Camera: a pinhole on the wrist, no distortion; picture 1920 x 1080 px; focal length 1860.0 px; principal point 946.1 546.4 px. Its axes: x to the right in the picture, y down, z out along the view. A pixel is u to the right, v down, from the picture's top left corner.
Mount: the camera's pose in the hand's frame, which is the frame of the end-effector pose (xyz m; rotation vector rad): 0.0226 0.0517 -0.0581 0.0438 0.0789 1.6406
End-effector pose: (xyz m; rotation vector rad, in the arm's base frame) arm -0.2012 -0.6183 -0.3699 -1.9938 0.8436 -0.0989
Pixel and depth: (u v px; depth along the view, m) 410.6 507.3 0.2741
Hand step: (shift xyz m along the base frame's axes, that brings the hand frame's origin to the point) 0.1359 0.1322 -0.1192
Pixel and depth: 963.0 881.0 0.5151
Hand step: 0.1234 0.3370 -0.2999
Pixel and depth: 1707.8 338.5 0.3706
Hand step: 0.0679 0.1053 -0.3610
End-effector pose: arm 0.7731 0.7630 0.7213 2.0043 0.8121 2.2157
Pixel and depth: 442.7 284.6 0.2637
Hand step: 0.1738 0.1107 0.0783
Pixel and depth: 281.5 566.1 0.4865
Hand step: 0.3593 0.2686 0.0275
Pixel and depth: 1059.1 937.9 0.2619
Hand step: 0.2178 0.0061 0.0213
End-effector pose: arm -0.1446 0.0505 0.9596 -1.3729 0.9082 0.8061
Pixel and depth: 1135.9 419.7 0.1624
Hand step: -0.0385 0.1041 -0.0744
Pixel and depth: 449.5 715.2 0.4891
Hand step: 0.1010 0.4299 0.0019
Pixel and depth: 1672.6 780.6 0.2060
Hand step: -0.1082 0.1539 -0.0691
